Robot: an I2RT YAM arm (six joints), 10 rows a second.
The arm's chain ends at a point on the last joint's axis. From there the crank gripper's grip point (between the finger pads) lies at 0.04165 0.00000 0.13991 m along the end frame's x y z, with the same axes.
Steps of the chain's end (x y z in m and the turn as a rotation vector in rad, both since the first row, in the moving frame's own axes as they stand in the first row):
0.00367, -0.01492, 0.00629, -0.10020, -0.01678, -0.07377
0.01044, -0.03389, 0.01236, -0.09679, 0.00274, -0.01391
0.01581, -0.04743, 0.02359, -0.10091, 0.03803, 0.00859
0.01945, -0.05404, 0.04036, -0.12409, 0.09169, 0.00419
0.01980, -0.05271, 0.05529, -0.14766, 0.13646, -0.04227
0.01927, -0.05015, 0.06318, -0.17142, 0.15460, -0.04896
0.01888, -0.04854, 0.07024, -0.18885, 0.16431, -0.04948
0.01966, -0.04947, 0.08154, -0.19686, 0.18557, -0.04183
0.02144, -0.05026, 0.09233, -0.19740, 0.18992, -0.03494
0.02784, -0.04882, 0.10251, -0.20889, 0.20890, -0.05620
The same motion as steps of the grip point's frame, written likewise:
0.00173, -0.00388, 0.00642, -0.10020, -0.01678, -0.07377
0.01091, -0.02096, 0.01162, -0.09679, 0.00274, -0.01391
0.02103, -0.03304, 0.02118, -0.10091, 0.03803, 0.00859
0.03202, -0.03678, 0.03488, -0.12409, 0.09169, 0.00419
0.03877, -0.03476, 0.04696, -0.14766, 0.13646, -0.04227
0.04074, -0.02949, 0.05326, -0.17142, 0.15460, -0.04896
0.04166, -0.02565, 0.05930, -0.18885, 0.16431, -0.04948
0.04512, -0.02529, 0.06899, -0.19686, 0.18557, -0.04183
0.04738, -0.02567, 0.07945, -0.19740, 0.18992, -0.03494
0.05648, -0.02406, 0.08812, -0.20889, 0.20890, -0.05620

